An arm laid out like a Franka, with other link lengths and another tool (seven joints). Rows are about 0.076 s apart.
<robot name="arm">
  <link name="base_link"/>
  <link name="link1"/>
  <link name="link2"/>
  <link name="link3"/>
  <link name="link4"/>
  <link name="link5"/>
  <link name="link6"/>
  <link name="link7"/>
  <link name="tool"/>
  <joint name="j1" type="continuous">
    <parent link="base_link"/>
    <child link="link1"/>
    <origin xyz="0 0 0.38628" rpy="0 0 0"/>
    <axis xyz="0 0 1"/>
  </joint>
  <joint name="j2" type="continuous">
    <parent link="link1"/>
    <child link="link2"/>
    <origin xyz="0 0 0" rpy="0 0 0"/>
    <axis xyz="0 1 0"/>
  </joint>
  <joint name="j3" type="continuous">
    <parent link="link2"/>
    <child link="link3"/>
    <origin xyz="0 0 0.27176" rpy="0 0 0"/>
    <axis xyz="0 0 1"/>
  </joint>
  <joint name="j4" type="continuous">
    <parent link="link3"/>
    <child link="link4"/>
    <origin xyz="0.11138 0 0" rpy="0 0 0"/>
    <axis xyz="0 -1 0"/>
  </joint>
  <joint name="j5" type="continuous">
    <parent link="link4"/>
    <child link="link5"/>
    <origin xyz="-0.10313 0 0.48" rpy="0 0 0"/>
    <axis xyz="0 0 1"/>
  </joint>
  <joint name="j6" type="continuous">
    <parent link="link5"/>
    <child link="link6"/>
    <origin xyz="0 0 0" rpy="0 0 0"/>
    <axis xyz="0 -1 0"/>
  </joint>
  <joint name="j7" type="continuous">
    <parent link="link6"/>
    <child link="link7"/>
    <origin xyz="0.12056 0 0" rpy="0 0 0"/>
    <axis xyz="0 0 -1"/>
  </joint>
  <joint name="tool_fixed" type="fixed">
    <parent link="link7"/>
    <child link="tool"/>
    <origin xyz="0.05 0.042 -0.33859" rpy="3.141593 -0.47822 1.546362"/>
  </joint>
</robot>
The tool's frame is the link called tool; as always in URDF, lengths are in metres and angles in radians. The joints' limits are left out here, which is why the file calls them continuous.
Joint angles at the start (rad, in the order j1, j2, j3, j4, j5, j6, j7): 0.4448 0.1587 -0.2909 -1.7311 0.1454 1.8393 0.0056
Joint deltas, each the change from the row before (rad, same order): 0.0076 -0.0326 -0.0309 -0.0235 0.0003 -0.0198 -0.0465; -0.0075 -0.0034 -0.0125 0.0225 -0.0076 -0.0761 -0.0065; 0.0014 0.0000 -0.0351 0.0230 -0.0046 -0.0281 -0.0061; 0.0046 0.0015 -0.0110 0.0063 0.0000 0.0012 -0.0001; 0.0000 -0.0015 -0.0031 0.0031 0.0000 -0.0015 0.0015; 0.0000 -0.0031 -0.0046 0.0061 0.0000 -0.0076 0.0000; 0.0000 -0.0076 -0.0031 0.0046 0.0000 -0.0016 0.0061; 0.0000 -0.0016 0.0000 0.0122 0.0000 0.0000 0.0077; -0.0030 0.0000 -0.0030 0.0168 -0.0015 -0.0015 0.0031; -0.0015 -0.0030 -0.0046 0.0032 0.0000 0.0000 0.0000; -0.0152 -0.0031 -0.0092 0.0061 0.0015 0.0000 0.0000; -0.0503 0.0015 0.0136 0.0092 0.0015 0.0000 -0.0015; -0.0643 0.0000 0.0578 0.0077 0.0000 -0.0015 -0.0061; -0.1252 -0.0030 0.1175 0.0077 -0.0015 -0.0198 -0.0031; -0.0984 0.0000 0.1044 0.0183 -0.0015 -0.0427 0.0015
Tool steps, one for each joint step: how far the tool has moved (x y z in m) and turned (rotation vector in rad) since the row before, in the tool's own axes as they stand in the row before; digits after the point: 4 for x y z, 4 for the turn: -0.0090 -0.0111 -0.0150 0.0188 0.0073 -0.0169; -0.0097 -0.0166 -0.0124 0.0391 -0.0045 0.0295; -0.0157 -0.0003 -0.0235 -0.0101 -0.0044 0.0213; -0.0022 0.0027 -0.0056 -0.0089 -0.0012 0.0017; -0.0003 0.0008 -0.0038 -0.0048 0.0005 0.0020; 0.0002 -0.0003 -0.0061 -0.0033 0.0012 0.0021; 0.0027 0.0014 -0.0084 -0.0127 0.0028 0.0021; 0.0050 0.0039 -0.0078 -0.0148 0.0006 -0.0010; 0.0018 0.0050 -0.0117 -0.0171 -0.0013 -0.0014; -0.0015 0.0015 -0.0063 -0.0084 0.0011 0.0017; -0.0119 0.0038 -0.0156 -0.0209 0.0030 0.0154; -0.0211 0.0053 -0.0192 -0.0251 0.0037 0.0255; -0.0018 0.0020 -0.0055 -0.0039 0.0060 -0.0024; -0.0033 -0.0040 -0.0051 0.0088 0.0117 0.0086; 0.0070 -0.0099 -0.0006 0.0271 0.0095 0.0063
